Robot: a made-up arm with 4 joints.
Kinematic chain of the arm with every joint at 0, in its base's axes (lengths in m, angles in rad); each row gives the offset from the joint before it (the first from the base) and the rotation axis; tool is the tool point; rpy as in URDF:
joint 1: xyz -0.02 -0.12 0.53 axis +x
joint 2: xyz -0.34 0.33 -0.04 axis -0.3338 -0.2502 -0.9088
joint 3: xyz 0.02 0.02 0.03 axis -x
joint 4: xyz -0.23 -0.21 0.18 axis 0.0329 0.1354 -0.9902
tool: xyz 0 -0.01 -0.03 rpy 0.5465 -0.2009 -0.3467
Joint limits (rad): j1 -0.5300..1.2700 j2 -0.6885..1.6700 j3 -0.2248..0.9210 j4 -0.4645..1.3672
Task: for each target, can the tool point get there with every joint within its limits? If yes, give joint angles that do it. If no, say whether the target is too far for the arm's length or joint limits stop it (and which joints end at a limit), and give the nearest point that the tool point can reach.
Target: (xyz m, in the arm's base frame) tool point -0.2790 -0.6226 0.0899
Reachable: no: joint limits stop it (at a limit: joint 1, joint 2) | nearest point -0.3830 -0.2202 0.5823 | short by 0.644 m
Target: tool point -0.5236 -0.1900 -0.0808
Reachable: no: joint limits stop it (at a limit: joint 1, joint 2, joint 3) | nearest point -0.5803 0.3632 0.1968 | short by 0.622 m
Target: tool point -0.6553 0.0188 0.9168
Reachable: yes | joints 0.8911 0.7445 0.1457 0.5018
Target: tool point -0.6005 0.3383 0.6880
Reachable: yes | joints -0.1111 0.5011 0.7047 0.9775
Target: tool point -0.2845 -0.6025 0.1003
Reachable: no: joint limits stop it (at a limit: joint 1, joint 2) | nearest point -0.3827 -0.2180 0.5806 | short by 0.623 m
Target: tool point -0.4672 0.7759 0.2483
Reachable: no: too far | nearest point -0.4137 0.5230 0.3278 | short by 0.270 m
